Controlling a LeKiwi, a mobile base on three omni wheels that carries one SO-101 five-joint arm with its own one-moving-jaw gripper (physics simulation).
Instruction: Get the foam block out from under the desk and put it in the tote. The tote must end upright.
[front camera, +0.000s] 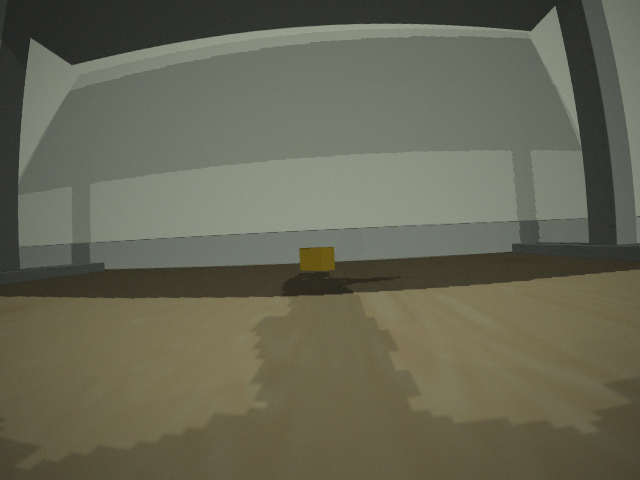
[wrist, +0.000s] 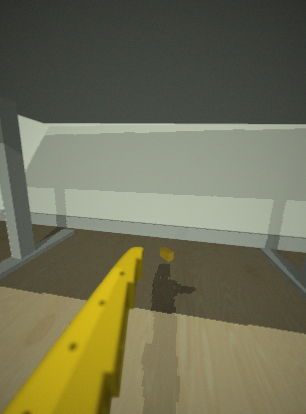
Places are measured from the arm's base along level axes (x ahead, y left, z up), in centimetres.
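Pixels of known places: hand at its tool point: (wrist: 143, 259).
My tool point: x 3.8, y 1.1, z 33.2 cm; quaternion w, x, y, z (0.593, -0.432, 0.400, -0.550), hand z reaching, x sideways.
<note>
Ahead of a thing's pixels: the offset from my tool point to its top centre. "*": to the spot under its first point. Level surfaces: height alone.
The yellow foam block @[dy -4.0, dx +74.5, dz -37.6 cm] (front camera: 316, 259) (wrist: 167, 254) lies on the shaded floor under the desk @[dz +27.4 cm] (front camera: 310, 12) (wrist: 150, 60), roughly midway between the desk's legs and in front of the back wall. In the wrist view one notched yellow jaw of my gripper shows at the lower left; the moving jaw is out of the picture, so the gripper is fully open. The block lies well beyond the jaw's tip and a little to its right, apart from it. The tote does not show in either view.
The left desk leg @[* dy +62.0, dx +65.1, dz -14.6 cm] (front camera: 9, 155) (wrist: 16, 200) and right desk leg @[* dy -56.9, dx +53.6, dz -17.7 cm] (front camera: 594, 129) stand on long foot bars. The right foot bar (wrist: 285, 270) shows in the wrist view. The back wall (front camera: 310, 191) (wrist: 150, 200) rises behind the block. The arm's shadow falls on the floor ahead.
</note>
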